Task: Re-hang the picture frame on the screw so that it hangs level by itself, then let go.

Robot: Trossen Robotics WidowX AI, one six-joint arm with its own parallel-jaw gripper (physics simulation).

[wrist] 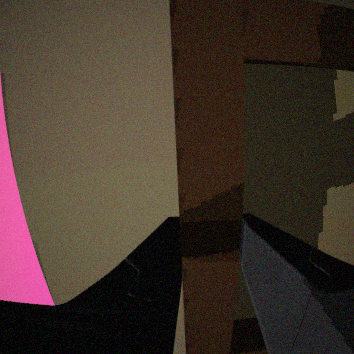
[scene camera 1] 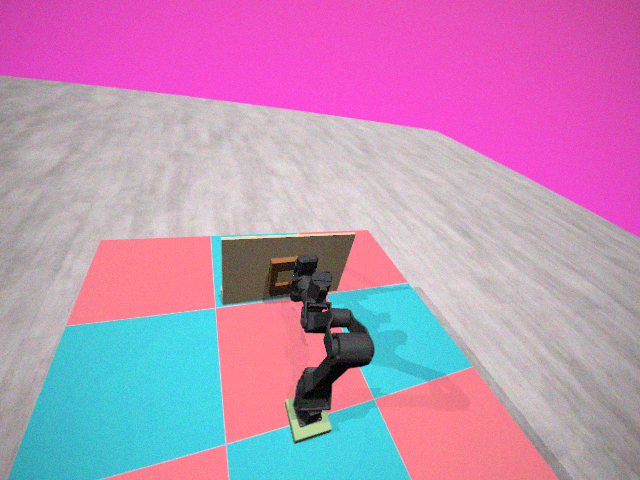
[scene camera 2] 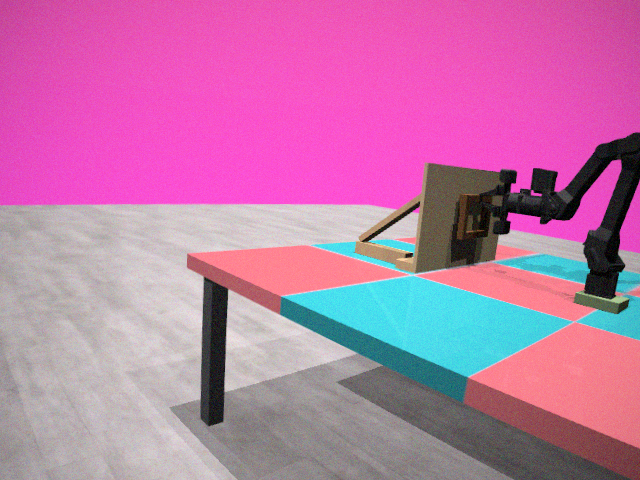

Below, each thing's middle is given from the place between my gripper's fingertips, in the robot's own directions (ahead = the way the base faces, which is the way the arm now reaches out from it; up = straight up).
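Labels:
From my hand: brown picture frame [scene camera 2: 473, 219], 5 cm below, 1 cm ahead. Tan board [scene camera 2: 436, 248], from my hand 6 cm below, 3 cm ahead, 1 cm to the left.

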